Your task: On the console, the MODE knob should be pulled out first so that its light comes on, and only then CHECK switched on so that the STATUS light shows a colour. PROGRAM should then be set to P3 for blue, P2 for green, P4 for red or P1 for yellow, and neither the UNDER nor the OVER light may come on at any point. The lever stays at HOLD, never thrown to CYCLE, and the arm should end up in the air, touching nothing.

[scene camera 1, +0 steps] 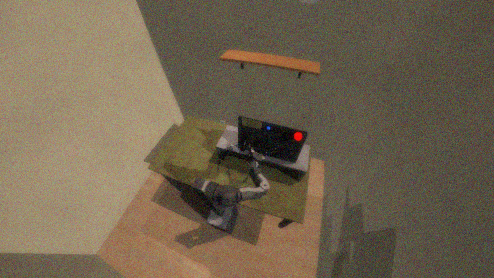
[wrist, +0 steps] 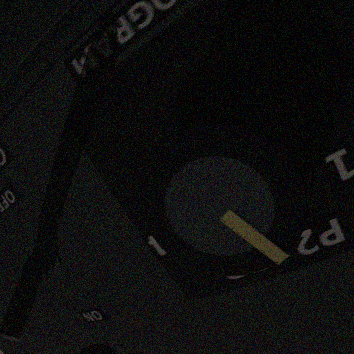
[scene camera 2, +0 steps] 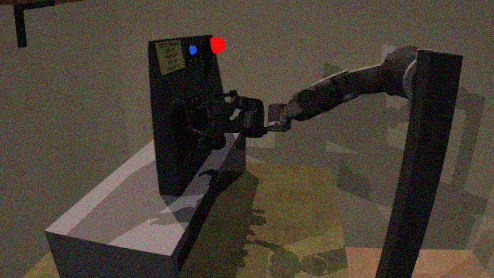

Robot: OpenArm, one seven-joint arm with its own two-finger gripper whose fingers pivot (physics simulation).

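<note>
The black console shows a lit blue light beside its yellow legend and a large lit red light at its top right; their labels cannot be read. In the wrist view the PROGRAM knob has its yellow pointer towards P2. The ON label lies near the end of a dark bar, the CHECK lever. The MODE knob stands out from the panel. The HOLD/CYCLE lever's ball sits below. My gripper is open, close in front of PROGRAM; contact cannot be told.
The console stands on a pale grey box over a green mat. The arm reaches in from its dark post. An orange shelf is beyond the console.
</note>
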